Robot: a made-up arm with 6 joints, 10 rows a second.
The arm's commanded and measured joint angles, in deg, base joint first. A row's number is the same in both.
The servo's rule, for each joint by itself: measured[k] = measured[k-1] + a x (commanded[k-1-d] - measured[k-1]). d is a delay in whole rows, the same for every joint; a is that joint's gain. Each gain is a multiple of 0.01, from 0.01 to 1. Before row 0 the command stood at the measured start. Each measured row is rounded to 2 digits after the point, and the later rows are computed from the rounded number. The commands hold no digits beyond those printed.
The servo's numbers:
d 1
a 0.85 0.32 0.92 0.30 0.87 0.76
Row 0, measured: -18.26 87.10 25.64 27.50 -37.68 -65.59
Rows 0 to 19, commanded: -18.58 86.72 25.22 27.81 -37.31 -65.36; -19.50 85.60 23.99 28.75 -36.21 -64.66; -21.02 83.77 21.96 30.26 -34.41 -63.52; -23.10 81.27 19.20 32.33 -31.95 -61.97; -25.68 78.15 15.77 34.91 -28.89 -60.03; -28.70 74.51 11.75 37.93 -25.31 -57.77; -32.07 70.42 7.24 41.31 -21.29 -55.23; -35.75 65.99 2.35 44.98 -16.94 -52.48; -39.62 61.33 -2.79 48.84 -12.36 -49.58; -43.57 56.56 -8.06 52.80 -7.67 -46.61; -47.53 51.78 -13.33 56.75 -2.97 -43.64; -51.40 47.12 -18.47 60.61 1.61 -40.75; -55.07 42.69 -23.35 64.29 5.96 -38.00; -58.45 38.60 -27.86 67.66 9.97 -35.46; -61.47 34.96 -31.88 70.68 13.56 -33.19; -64.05 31.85 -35.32 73.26 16.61 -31.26; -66.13 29.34 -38.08 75.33 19.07 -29.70; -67.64 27.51 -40.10 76.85 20.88 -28.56; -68.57 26.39 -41.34 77.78 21.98 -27.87; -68.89 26.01 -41.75 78.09 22.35 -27.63
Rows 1 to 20, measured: -18.26 87.10 25.64 27.50 -37.68 -65.59; -18.53 86.98 25.25 27.59 -37.36 -65.42; -19.35 86.54 24.09 27.94 -36.36 -64.84; -20.77 85.65 22.13 28.64 -34.66 -63.84; -22.75 84.25 19.43 29.75 -32.30 -62.42; -25.24 82.30 16.06 31.30 -29.33 -60.60; -28.18 79.81 12.09 33.29 -25.83 -58.45; -31.49 76.81 7.63 35.70 -21.88 -56.00; -35.11 73.35 2.77 38.48 -17.58 -53.32; -38.94 69.50 -2.35 41.59 -13.04 -50.48; -42.88 65.36 -7.60 44.95 -8.37 -47.54; -46.83 61.01 -12.87 48.49 -3.67 -44.58; -50.71 56.57 -18.02 52.13 0.92 -41.67; -54.42 52.13 -22.92 55.78 5.30 -38.88; -57.85 47.80 -27.46 59.34 9.36 -36.28; -60.93 43.69 -31.53 62.74 13.01 -33.93; -63.58 39.90 -35.02 65.90 16.14 -31.90; -65.75 36.52 -37.84 68.73 18.69 -30.23; -67.36 33.64 -39.92 71.17 20.60 -28.96; -68.39 31.32 -41.23 73.15 21.80 -28.13
